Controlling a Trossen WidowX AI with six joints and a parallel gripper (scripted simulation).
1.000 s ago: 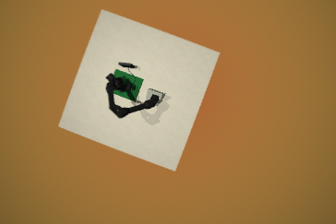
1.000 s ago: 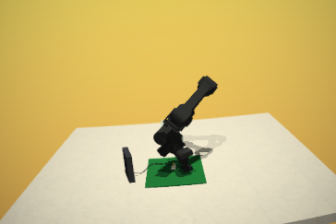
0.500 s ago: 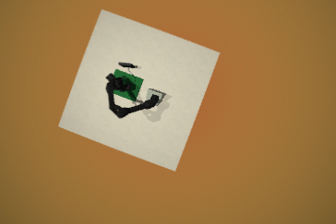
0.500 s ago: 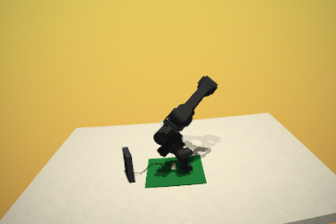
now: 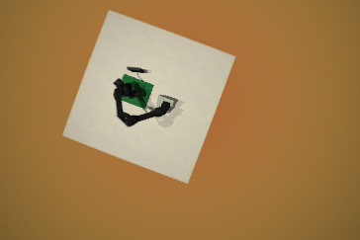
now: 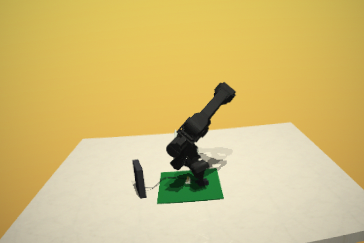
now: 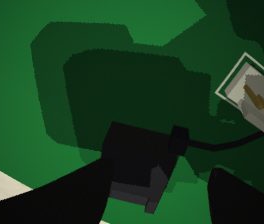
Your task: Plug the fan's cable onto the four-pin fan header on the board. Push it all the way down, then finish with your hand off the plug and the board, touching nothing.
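Now: gripper tip 10 mm short of the fan plug, 10 mm to the right of it and 10 mm above it. Round my gripper tip: four-pin fan header: 30 mm behind, 40 mm to the right, 20 mm below; then green board: 10 mm behind, 40 mm to the right, 30 mm below; then black fan: 10 mm ahead, 220 mm to the right, 40 mm above.
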